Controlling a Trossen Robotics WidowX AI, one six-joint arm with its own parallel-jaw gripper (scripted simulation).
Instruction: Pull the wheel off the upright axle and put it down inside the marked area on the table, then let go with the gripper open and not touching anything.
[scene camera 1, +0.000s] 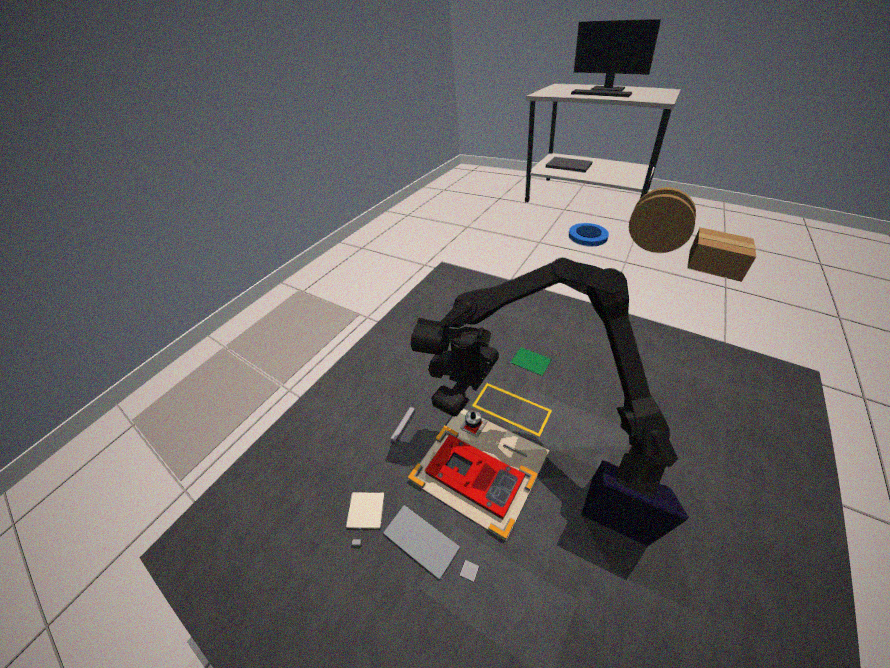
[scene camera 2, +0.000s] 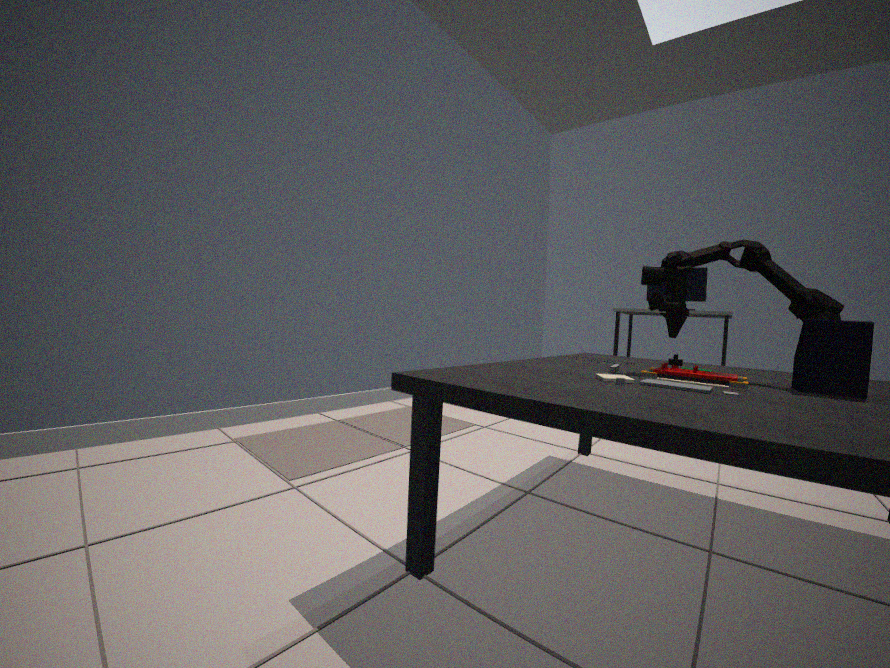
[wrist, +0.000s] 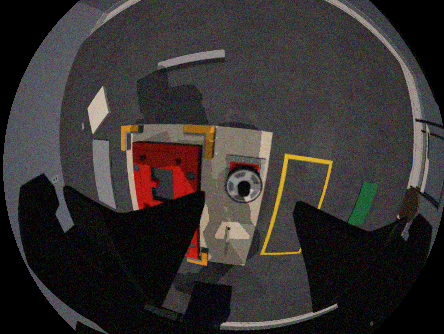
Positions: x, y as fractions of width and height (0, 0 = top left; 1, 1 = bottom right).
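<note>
A wheel (wrist: 0.53, 0.52) is here, and so is a grey bar (wrist: 0.48, 0.17). I also see a cream tile (scene camera 1: 0.41, 0.77) together with a red plate (scene camera 1: 0.55, 0.73). My gripper (scene camera 2: 0.76, 0.51), which I find in the wrist view as well (wrist: 0.57, 0.61), is open and holds nothing.
</note>
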